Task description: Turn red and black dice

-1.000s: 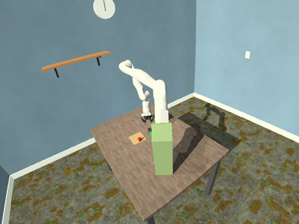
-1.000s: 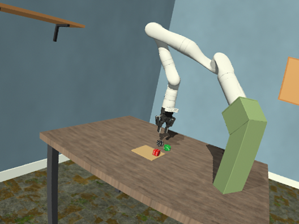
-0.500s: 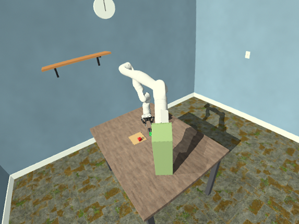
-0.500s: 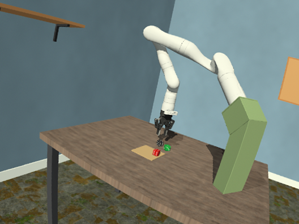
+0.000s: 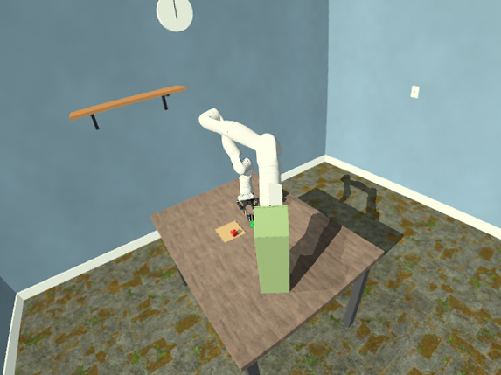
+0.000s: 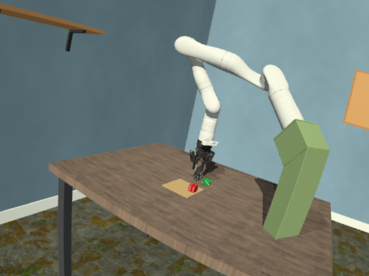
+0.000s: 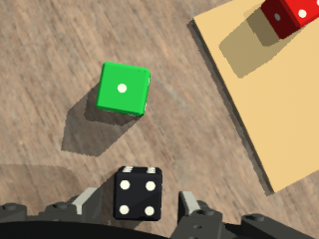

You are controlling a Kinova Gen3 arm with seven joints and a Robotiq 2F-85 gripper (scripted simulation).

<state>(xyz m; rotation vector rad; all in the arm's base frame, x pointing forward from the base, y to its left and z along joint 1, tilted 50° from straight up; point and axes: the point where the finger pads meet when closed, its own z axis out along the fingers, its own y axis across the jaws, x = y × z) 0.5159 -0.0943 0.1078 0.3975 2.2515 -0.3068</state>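
My hand is 50 mm above the black die. The rest, counted from my hand: tan mat 10 mm behind, 160 mm to the left, 60 mm below; then green die 60 mm behind, 20 mm to the left, 50 mm below; then red die 60 mm behind, 150 mm to the left, 50 mm below.
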